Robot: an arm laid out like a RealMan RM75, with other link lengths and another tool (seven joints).
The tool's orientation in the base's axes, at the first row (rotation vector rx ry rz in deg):
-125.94, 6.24, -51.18
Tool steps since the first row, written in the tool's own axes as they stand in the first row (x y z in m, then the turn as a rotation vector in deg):
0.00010, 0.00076, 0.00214, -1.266, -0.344, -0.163
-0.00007, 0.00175, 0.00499, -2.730, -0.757, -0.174
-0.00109, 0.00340, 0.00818, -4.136, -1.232, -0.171
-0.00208, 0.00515, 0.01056, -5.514, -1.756, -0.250
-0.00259, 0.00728, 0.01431, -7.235, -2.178, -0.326
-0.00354, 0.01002, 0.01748, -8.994, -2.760, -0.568
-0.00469, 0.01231, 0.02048, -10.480, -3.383, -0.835
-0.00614, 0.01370, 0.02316, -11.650, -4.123, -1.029
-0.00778, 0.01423, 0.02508, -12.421, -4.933, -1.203
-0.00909, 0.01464, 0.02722, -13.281, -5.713, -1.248
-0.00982, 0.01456, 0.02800, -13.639, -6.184, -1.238
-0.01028, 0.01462, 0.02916, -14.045, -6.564, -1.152
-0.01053, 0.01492, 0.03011, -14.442, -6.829, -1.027
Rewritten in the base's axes. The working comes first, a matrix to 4 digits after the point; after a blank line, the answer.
The tool's axes in the first row as the columns of a matrix, in the base's axes (used below as rounded here):
0.7530, 0.1878, 0.6306
-0.3339, -0.7168, 0.6122
0.5670, -0.6715, -0.4770

0.00157, 0.00073, -0.00147, -1.121, 0.570, -0.409
0.00342, 0.00182, -0.00360, -2.308, 1.348, -0.957
0.00498, 0.00293, -0.00680, -3.454, 2.159, -1.436
0.00606, 0.00347, -0.00967, -4.639, 2.947, -1.828
0.00844, 0.00441, -0.01318, -6.063, 3.777, -2.484
0.01024, 0.00470, -0.01707, -7.649, 4.634, -2.975
0.01169, 0.00528, -0.02069, -9.053, 5.413, -3.272
0.01255, 0.00641, -0.02373, -10.196, 6.215, -3.346
0.01263, 0.00775, -0.02593, -11.038, 6.947, -3.156
0.01307, 0.00921, -0.02797, -11.860, 7.766, -3.099
0.01300, 0.00998, -0.02870, -12.212, 8.229, -2.990
0.01339, 0.01080, -0.02956, -12.535, 8.689, -3.006
0.01386, 0.01125, -0.03035, -12.805, 9.088, -3.113

